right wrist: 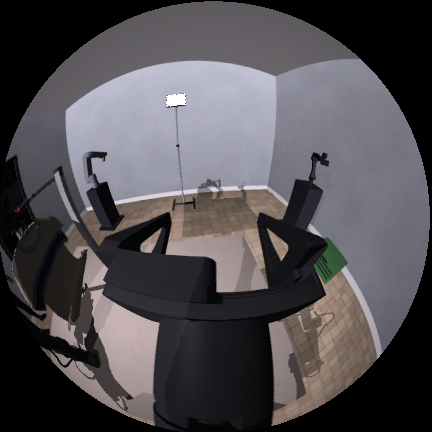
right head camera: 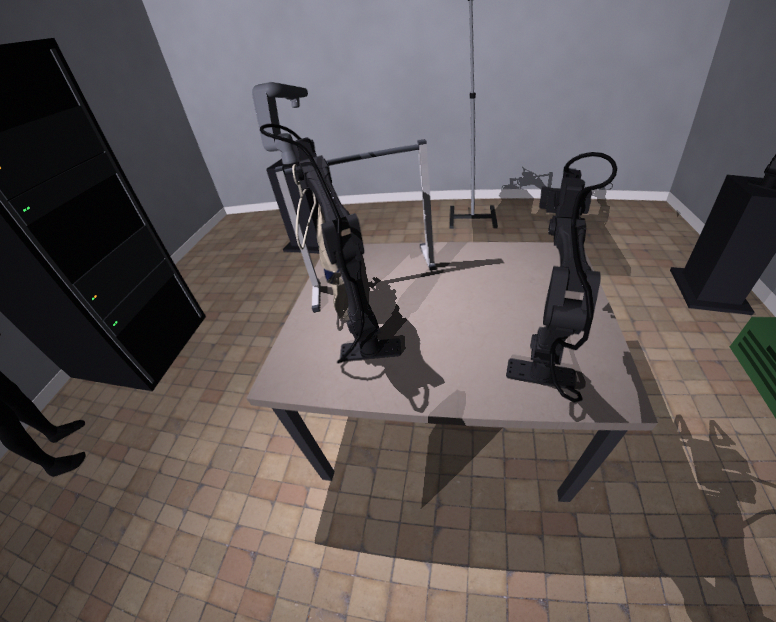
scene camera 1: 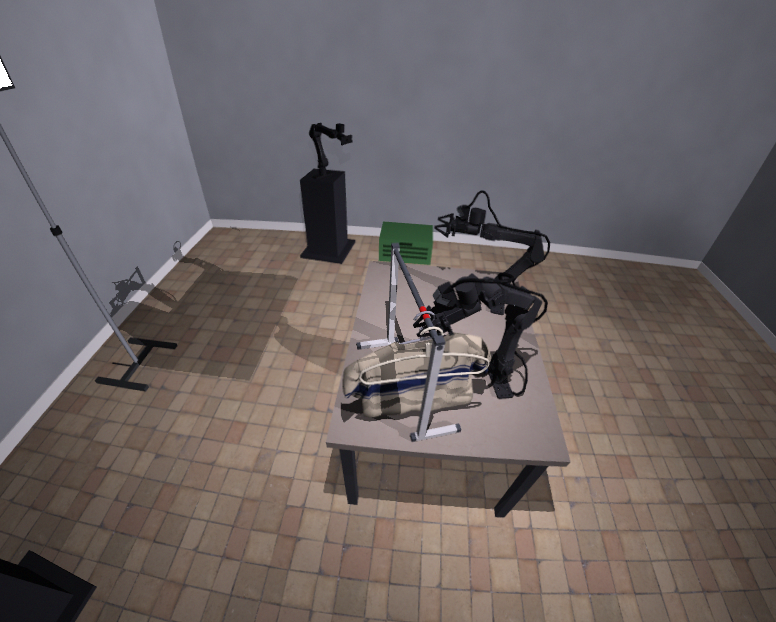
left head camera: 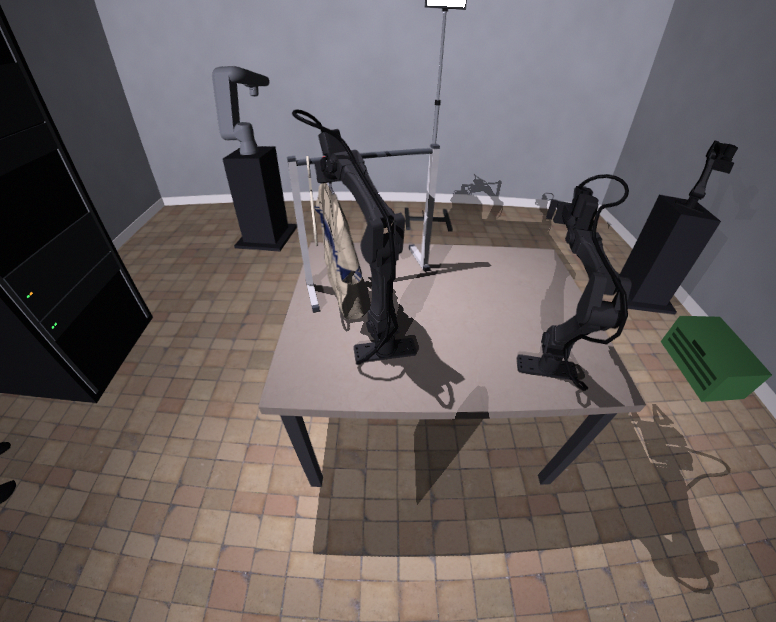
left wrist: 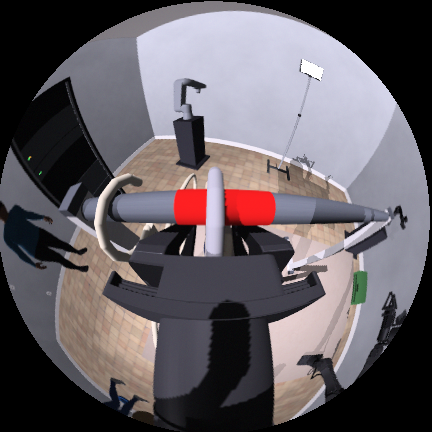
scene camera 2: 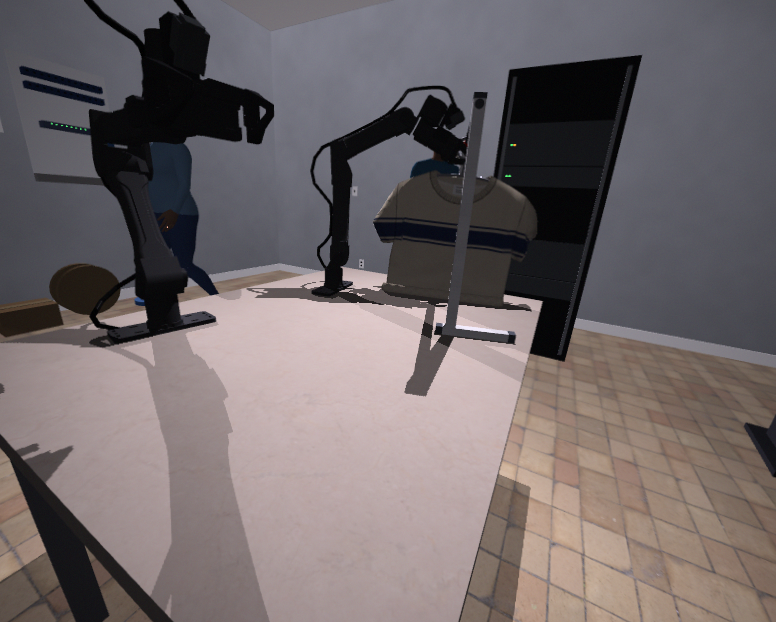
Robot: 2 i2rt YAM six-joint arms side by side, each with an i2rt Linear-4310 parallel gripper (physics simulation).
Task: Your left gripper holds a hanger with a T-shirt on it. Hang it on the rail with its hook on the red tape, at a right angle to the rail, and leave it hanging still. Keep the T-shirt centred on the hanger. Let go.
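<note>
The light grey hook lies over the rail on the red tape, slightly left of its middle in the left wrist view and about square to the rail. The beige T-shirt with a navy stripe hangs below and looks roughly centred; its hanger is mostly hidden by cloth. My left gripper is partly open, its fingers parted on either side of the hook's stem, just below the rail. My right gripper is open and empty, away from the rail.
A cream empty hanger hangs beside the shirt, its hook near the rail's left end in the left wrist view. The rail's upright stands close to the shirt. The table carries both arms and the rack.
</note>
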